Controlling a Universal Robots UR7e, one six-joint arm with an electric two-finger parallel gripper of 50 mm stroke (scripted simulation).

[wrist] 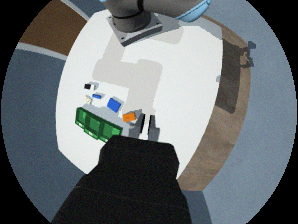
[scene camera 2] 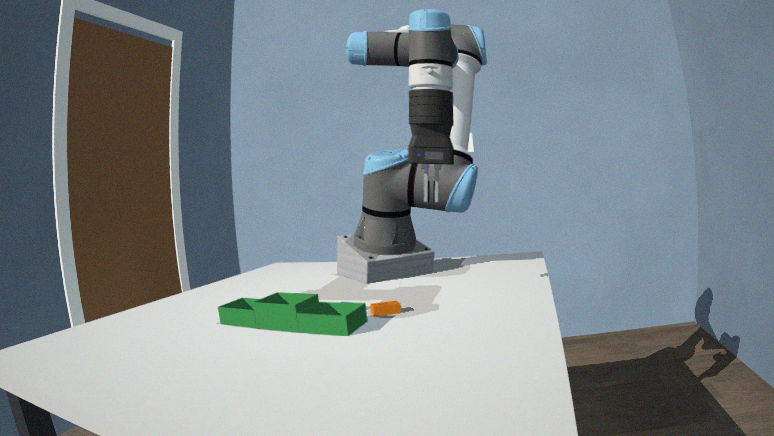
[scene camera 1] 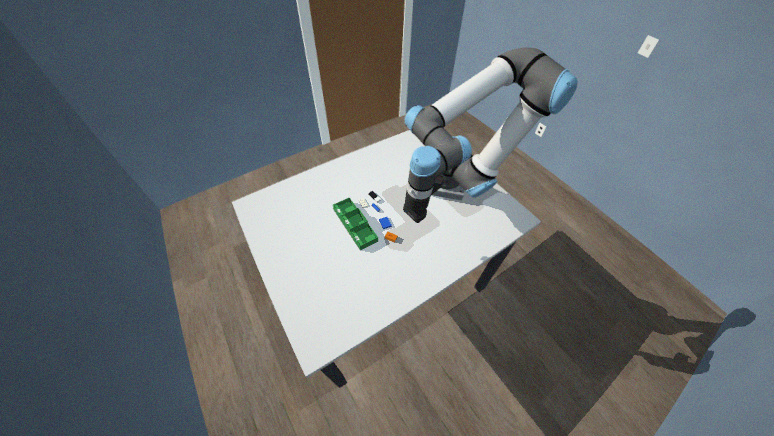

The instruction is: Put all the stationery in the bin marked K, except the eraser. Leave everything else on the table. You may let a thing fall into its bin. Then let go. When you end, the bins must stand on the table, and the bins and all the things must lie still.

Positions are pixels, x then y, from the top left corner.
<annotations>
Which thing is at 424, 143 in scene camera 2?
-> My gripper.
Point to a three joined green bins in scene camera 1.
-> At 354, 221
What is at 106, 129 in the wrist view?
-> A three joined green bins.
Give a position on a three joined green bins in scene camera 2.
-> At 291, 312
</annotations>
